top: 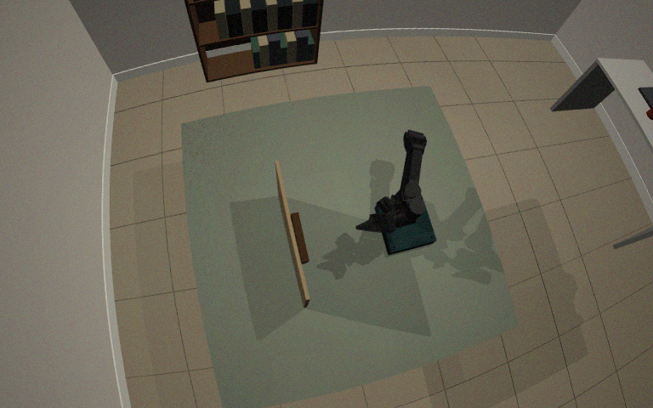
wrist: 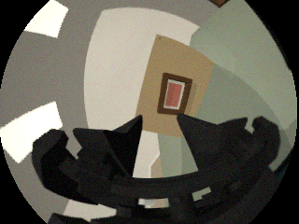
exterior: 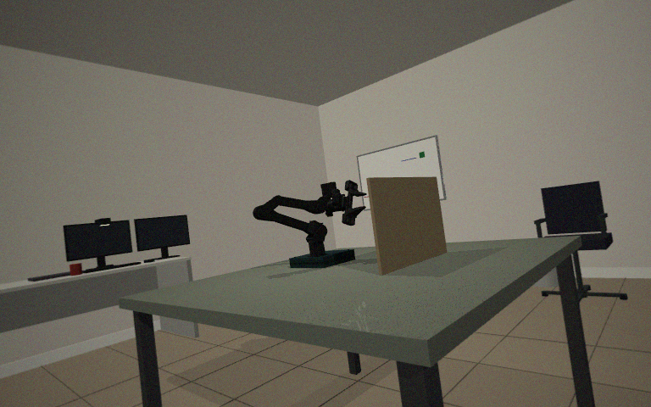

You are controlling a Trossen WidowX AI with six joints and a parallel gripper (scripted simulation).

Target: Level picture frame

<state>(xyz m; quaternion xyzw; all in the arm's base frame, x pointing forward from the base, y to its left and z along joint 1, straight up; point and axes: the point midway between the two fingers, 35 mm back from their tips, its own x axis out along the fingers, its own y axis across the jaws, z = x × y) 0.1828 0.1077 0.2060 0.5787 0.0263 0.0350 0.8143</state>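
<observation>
The brown picture frame is 20 cm ahead of my gripper tip, 1 cm to the right of it and 9 cm below it. Also, from my gripper tip: tan wall board (21 cm ahead, 2 cm to the right, 10 cm below).
</observation>
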